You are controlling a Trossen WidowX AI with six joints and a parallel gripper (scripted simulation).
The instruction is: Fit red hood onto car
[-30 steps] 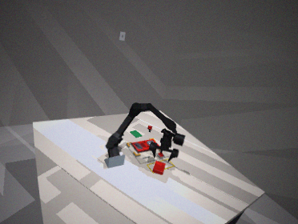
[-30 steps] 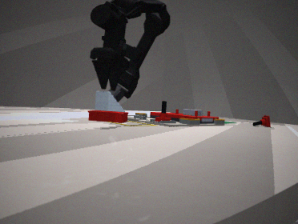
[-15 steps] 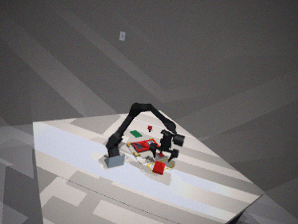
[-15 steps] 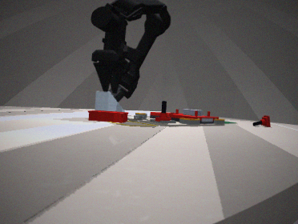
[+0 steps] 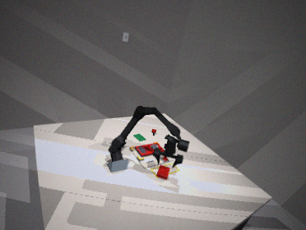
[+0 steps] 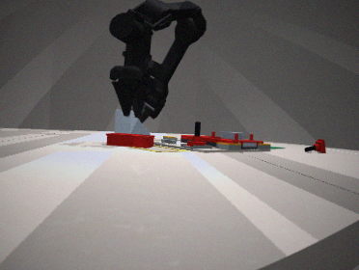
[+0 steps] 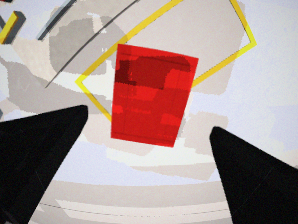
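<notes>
The hood is 5 cm below my gripper tip. Also, from my gripper tip: engine block: 25 cm to the left, 9 cm ahead, 4 cm below; green patch: 43 cm to the left, 7 cm ahead, 6 cm below.
</notes>
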